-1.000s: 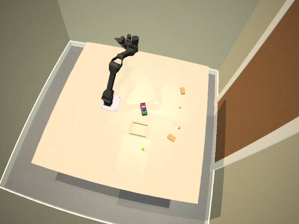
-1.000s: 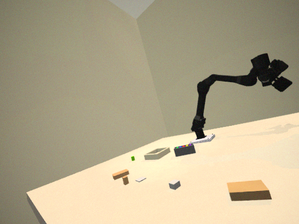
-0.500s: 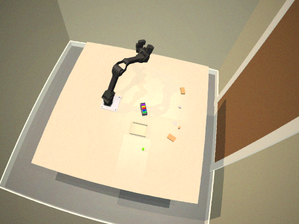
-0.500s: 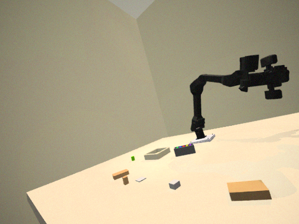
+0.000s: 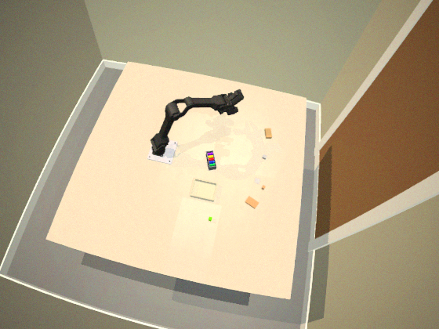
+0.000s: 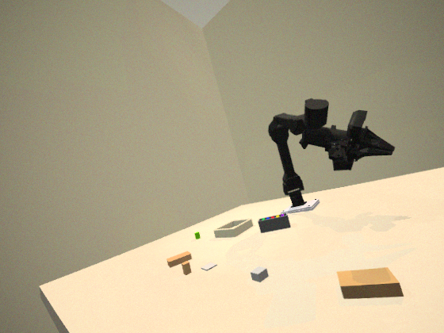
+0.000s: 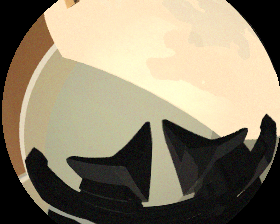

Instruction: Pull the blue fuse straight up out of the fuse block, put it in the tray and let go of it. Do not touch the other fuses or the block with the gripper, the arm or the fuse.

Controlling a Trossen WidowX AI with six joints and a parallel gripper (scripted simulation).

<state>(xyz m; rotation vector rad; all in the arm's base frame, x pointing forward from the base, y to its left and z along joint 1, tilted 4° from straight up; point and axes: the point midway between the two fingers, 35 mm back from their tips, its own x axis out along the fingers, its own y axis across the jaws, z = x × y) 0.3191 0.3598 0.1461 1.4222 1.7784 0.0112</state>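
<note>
The blue fuse lies 380 mm to the right of my gripper tip, 130 mm below it and 10 mm behind it. Also, from my gripper tip: tan box (290 mm ahead, 150 mm below, 100 mm to the right); pale tray (550 mm to the right, 160 mm below, 10 mm behind); grey cube (290 mm ahead, 270 mm to the right, 150 mm below).
</note>
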